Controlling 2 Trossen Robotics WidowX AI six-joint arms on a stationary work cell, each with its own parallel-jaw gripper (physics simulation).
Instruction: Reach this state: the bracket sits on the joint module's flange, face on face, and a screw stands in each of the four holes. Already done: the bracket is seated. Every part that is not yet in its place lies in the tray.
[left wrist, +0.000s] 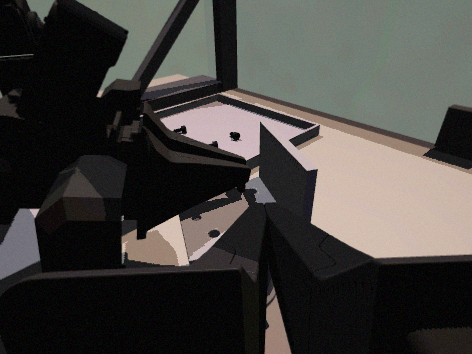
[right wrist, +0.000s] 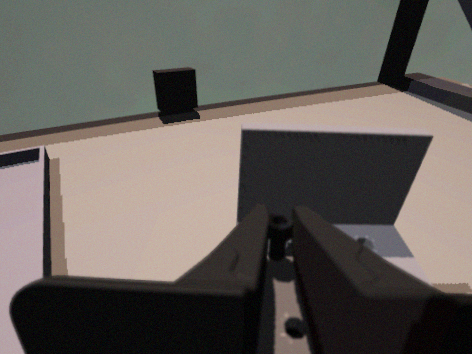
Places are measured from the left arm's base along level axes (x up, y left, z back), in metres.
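Pixels of known places: left gripper, fingertip midpoint: (left wrist: 263, 215); right gripper, fingertip midpoint: (left wrist: 247, 169) (right wrist: 278, 216).
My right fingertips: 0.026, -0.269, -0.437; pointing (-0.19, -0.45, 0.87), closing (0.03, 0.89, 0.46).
For each thing: its top centre in the pictures, then the offset to it from my right fingertips, as dx, dy, dz.
- black screw, middle of its top: (right wrist: 281, 220) +0.002, +0.002, -0.004
- tray, middle of its top: (left wrist: 149, 147) -0.066, -0.136, -0.158
- dark block, middle of its top: (right wrist: 174, 69) -0.025, -0.236, +0.216
The grey bracket (left wrist: 288, 175) (right wrist: 320, 175) has an upright plate, and dark round spots show on its flat base; whether they are empty holes or screw heads is unclear. The joint module under it is mostly hidden. My right gripper (left wrist: 247, 169) (right wrist: 278, 216) is shut on a black screw (right wrist: 278, 242), held upright between the fingertips over the base, beside the upright plate. The gap between its tip and the base is hard to tell. My left gripper (left wrist: 263, 215) is shut and empty, in front of the bracket. Loose black screws (left wrist: 235, 135) (left wrist: 181, 129) (left wrist: 214, 144) lie in the tray (left wrist: 312, 131) (right wrist: 47, 215).
The tray is beyond the bracket in the left wrist view and at the left edge in the right wrist view. A dark block (left wrist: 454, 134) (right wrist: 176, 91) stands at the table's edge. A dark frame post (left wrist: 226, 45) (right wrist: 402, 40) rises at a corner. The right arm fills the left wrist view's left side.
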